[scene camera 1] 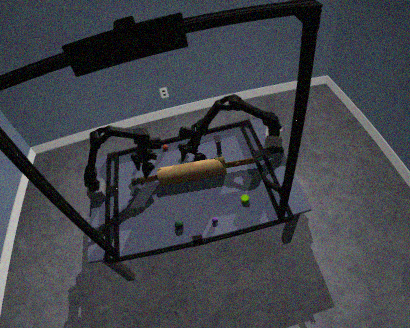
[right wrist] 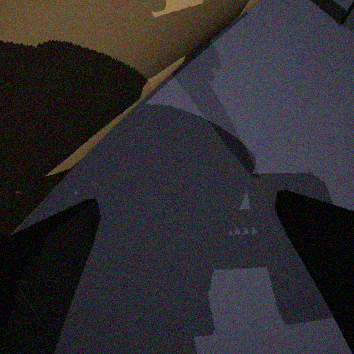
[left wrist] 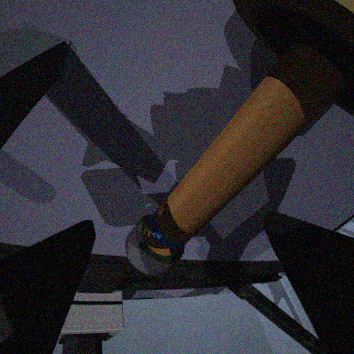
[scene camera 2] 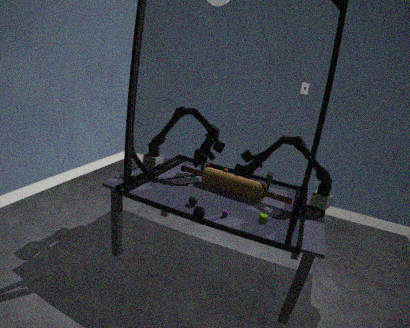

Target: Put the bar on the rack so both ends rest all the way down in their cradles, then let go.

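Seen in the pictures: left gripper, between the fingertips: (scene camera 1: 142,174) (left wrist: 180,224) (scene camera 2: 194,166); right gripper, between the fingertips: (right wrist: 188,203); left arm's base, origin of its link: (scene camera 1: 94,186) (left wrist: 82,337) (scene camera 2: 153,155); right arm's base, origin of its link: (scene camera 1: 274,132) (scene camera 2: 323,193).
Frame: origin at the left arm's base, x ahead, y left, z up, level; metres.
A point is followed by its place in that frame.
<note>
The bar (scene camera 1: 192,171) @[x 0.596, y -0.073, z 0.016 m] (scene camera 2: 232,184) @[x 0.598, y -0.090, z -0.010 m] (left wrist: 235,155) @[x 0.346, y -0.010, z -0.014 m] (right wrist: 100,20) @[x 0.552, y 0.013, z -0.007 m] is a thick tan cylinder with thinner brown ends. It lies lengthwise across the middle of the table. The rack's cradles are too dark to make out, so how the ends sit cannot be told. My left gripper (scene camera 1: 141,167) @[x 0.306, y 0.004, z 0.001 m] (scene camera 2: 201,162) (left wrist: 180,224) @[x 0.306, y 0.004, z 0.001 m] is open and empty, above the bar's thin left end. My right gripper (scene camera 1: 192,156) (scene camera 2: 242,170) (right wrist: 188,203) @[x 0.570, y 0.055, z -0.068 m] is open and empty, behind the bar's thick part, with the table surface showing between its fingers in the right wrist view.
A lime-green cylinder (scene camera 1: 244,198) @[x 0.830, y -0.280, z -0.047 m] (scene camera 2: 263,217) @[x 0.834, y -0.295, z -0.050 m], a small purple object (scene camera 1: 215,221) @[x 0.654, y -0.368, z -0.054 m] (scene camera 2: 224,214) @[x 0.653, y -0.369, z -0.058 m] and a dark green object (scene camera 1: 179,225) @[x 0.472, y -0.352, z -0.037 m] (scene camera 2: 192,201) @[x 0.473, y -0.359, z -0.048 m] stand in front of the bar. A small orange object (scene camera 1: 165,147) @[x 0.455, y 0.224, z -0.051 m] (scene camera 2: 225,170) @[x 0.456, y 0.223, z -0.053 m] is behind it. Black frame bars (scene camera 1: 155,248) @[x 0.323, y -0.448, z -0.079 m] edge the table.
</note>
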